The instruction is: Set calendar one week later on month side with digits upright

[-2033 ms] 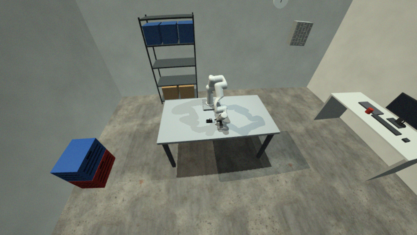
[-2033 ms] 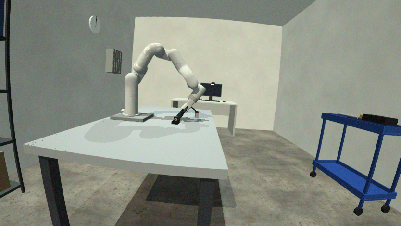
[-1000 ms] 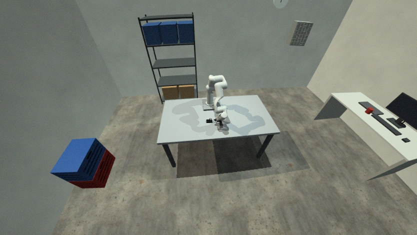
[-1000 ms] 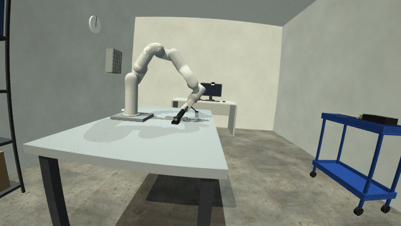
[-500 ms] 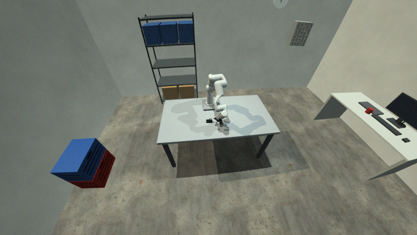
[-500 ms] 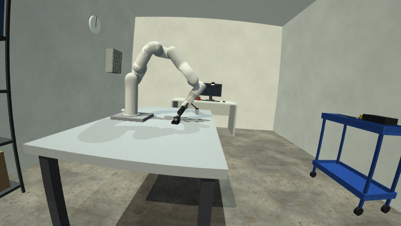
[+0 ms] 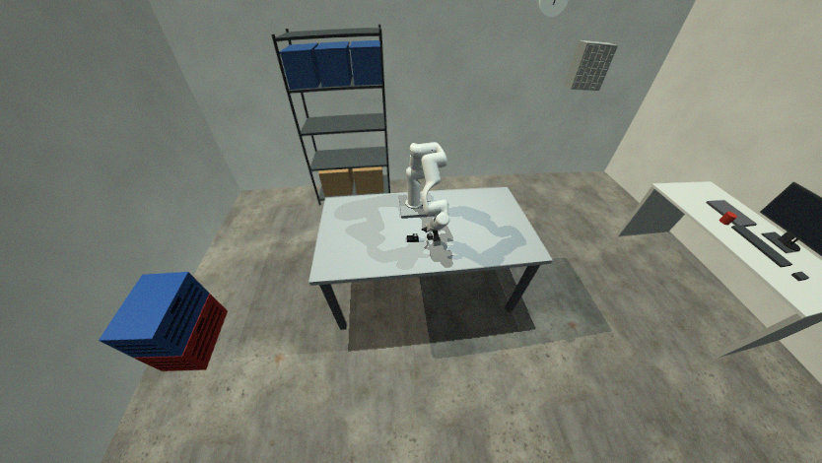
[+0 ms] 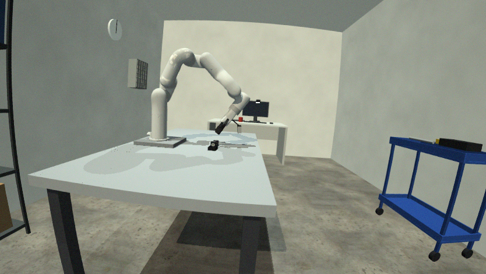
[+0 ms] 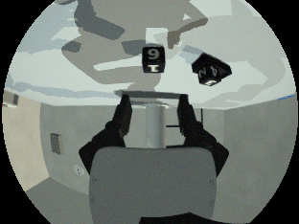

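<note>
The cube lies 10 mm behind my hand and 80 mm below it.
</note>
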